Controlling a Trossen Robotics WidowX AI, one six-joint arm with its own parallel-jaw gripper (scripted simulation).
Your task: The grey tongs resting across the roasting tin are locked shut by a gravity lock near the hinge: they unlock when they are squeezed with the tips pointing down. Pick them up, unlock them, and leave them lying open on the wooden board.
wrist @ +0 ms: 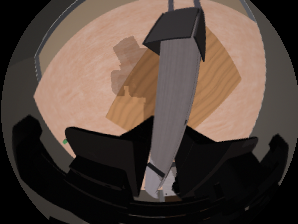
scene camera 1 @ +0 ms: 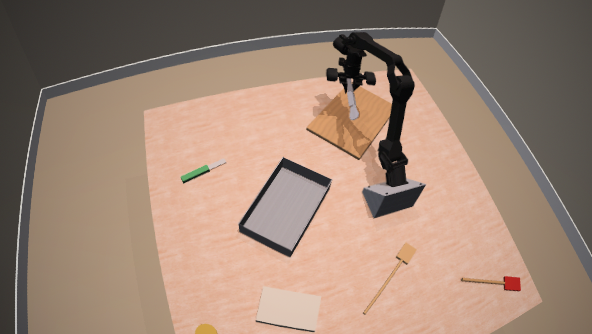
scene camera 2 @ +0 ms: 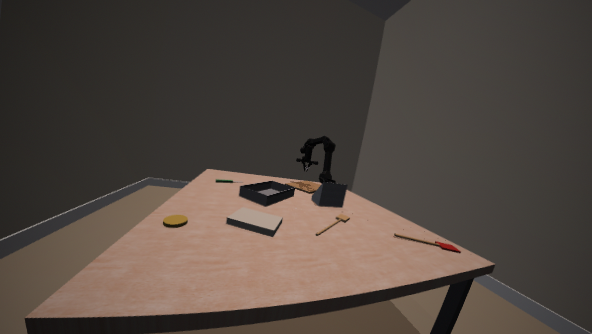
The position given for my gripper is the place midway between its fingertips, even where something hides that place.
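Scene camera 1 shows my gripper (scene camera 1: pixel 348 93), a wooden board (scene camera 1: pixel 333 124) and a dark roasting tin (scene camera 1: pixel 282 211). Scene camera 2: a pale block (scene camera 2: pixel 266 224), together with the tin (scene camera 2: pixel 267 193). Wrist view: my gripper (wrist: pixel 162 120) and the board (wrist: pixel 218 76); the wrist view does not show the pale block, hidden by my gripper.
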